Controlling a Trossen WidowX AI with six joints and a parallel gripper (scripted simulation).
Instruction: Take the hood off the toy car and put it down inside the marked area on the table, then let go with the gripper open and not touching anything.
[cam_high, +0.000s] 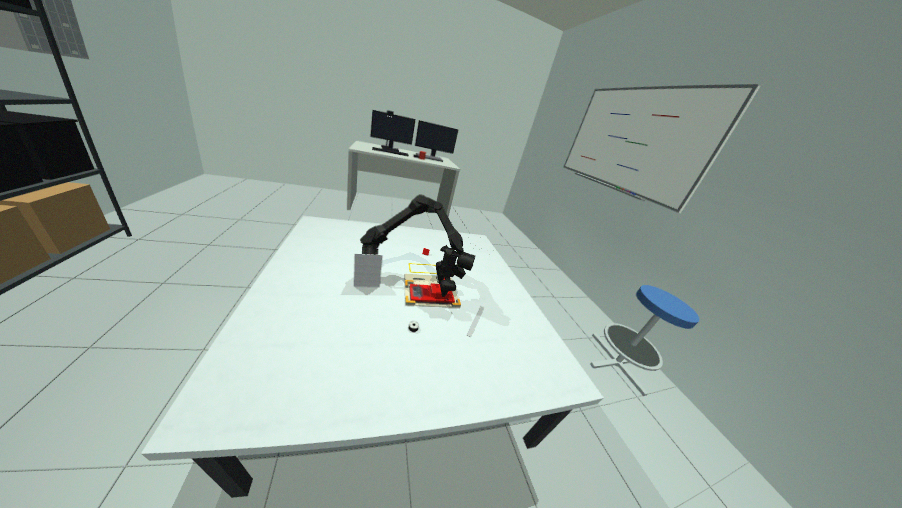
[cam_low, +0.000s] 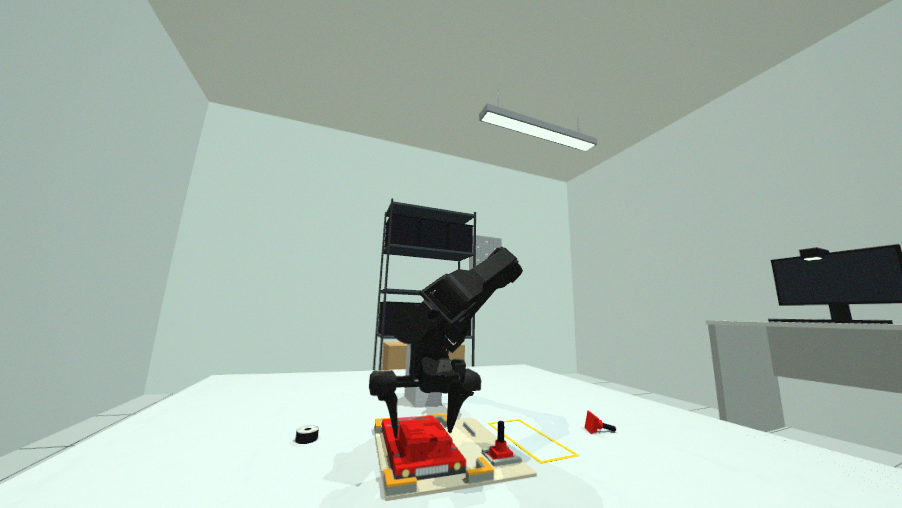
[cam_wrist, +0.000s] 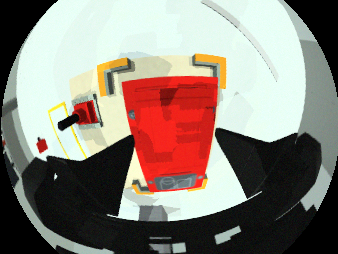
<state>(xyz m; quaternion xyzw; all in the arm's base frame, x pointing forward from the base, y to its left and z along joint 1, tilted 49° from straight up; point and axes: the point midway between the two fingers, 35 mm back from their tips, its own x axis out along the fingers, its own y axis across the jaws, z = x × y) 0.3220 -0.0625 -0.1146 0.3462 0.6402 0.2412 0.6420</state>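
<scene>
The hood is right at my gripper tip. Also, from my gripper tip: black wheel: 170 mm to the right, 160 mm behind, 30 mm below; then grey strip: 160 mm to the right, 120 mm ahead, 40 mm below.
</scene>
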